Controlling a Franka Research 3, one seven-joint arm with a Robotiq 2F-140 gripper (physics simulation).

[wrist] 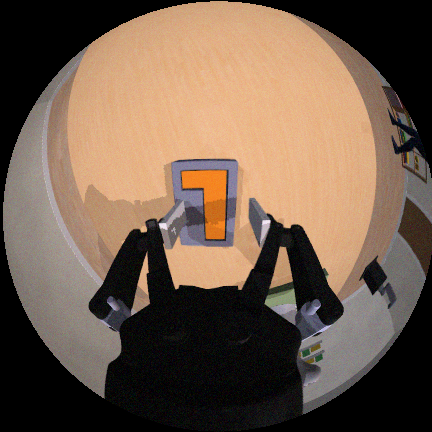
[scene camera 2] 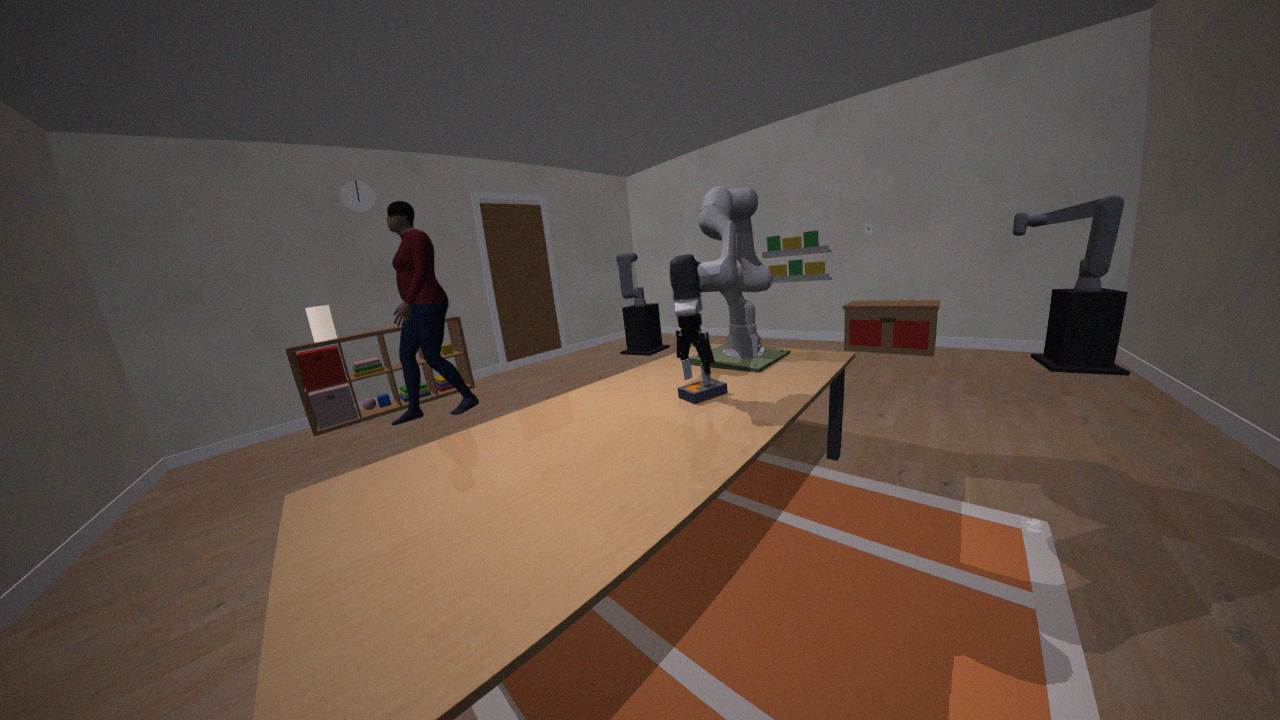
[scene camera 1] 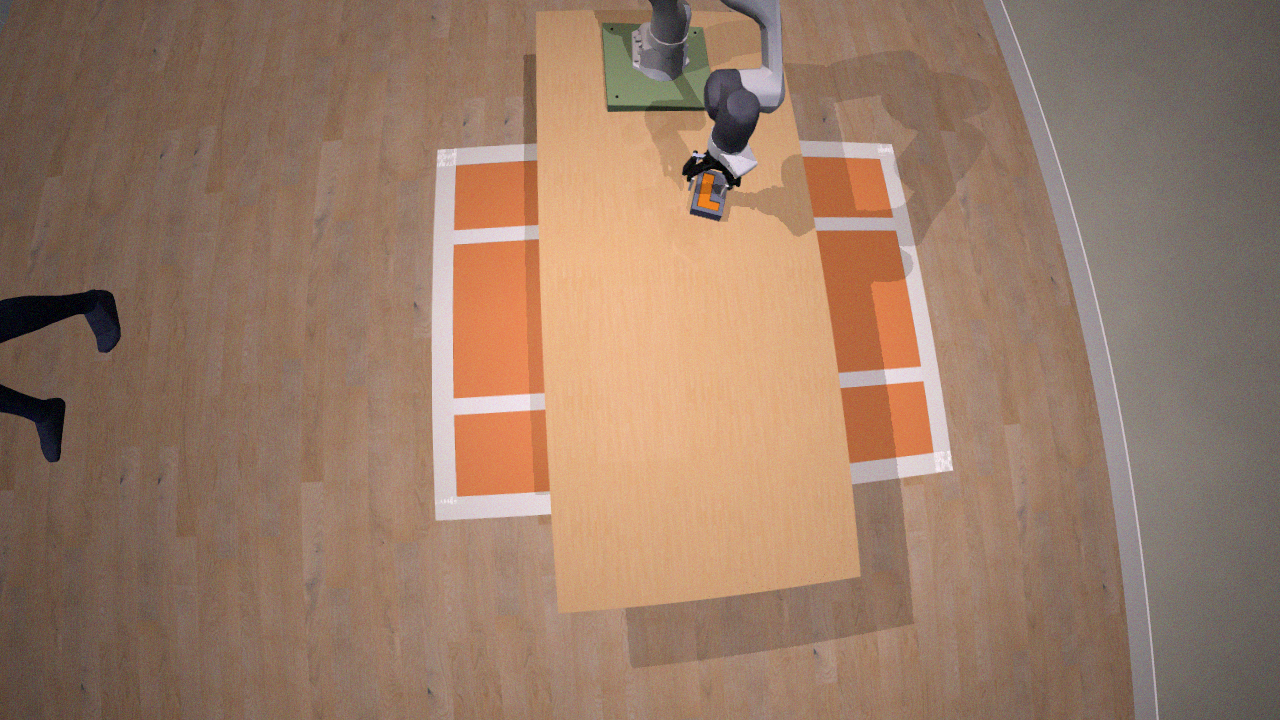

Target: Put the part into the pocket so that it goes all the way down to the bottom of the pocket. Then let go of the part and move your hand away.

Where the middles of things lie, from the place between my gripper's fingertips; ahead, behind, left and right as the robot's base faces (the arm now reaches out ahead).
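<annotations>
There is the orange L-shaped part (wrist: 213, 181), 10 mm to the left of my hand and 30 mm below it. I also see a grey-blue pocket block (scene camera 1: 719, 179), which is 30 mm below my hand and 20 mm to the left of it.
</annotations>
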